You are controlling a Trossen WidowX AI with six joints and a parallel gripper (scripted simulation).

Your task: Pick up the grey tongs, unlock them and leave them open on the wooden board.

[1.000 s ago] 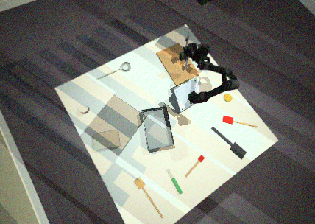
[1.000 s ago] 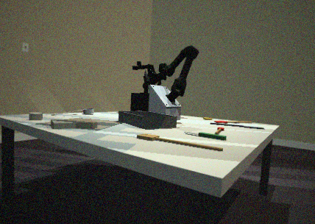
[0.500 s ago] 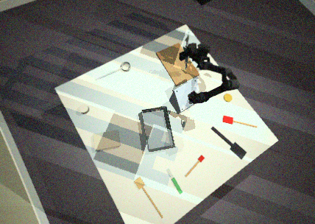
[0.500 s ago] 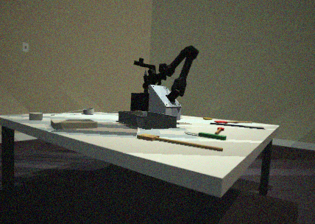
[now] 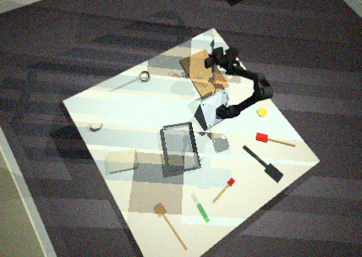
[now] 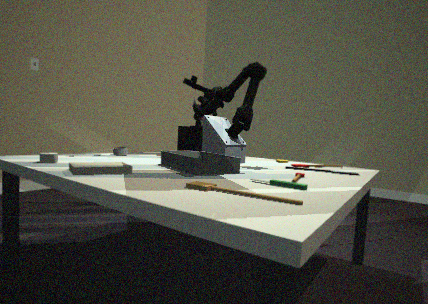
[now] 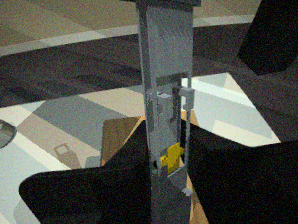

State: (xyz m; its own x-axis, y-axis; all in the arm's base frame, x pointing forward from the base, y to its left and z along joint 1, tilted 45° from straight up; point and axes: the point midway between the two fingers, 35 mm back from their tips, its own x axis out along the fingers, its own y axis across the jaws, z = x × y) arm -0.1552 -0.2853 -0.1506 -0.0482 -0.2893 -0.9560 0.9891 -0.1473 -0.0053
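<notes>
The yellow lock piece is 3 cm to the left of my gripper tip and 2 cm above it. From my gripper tip the other things lie so: yellow disc: 51 cm to the left, 23 cm below, 16 cm behind; wooden board: 23 cm below, 1 cm to the left; roasting tin: 49 cm ahead, 37 cm to the left, 21 cm below.
</notes>
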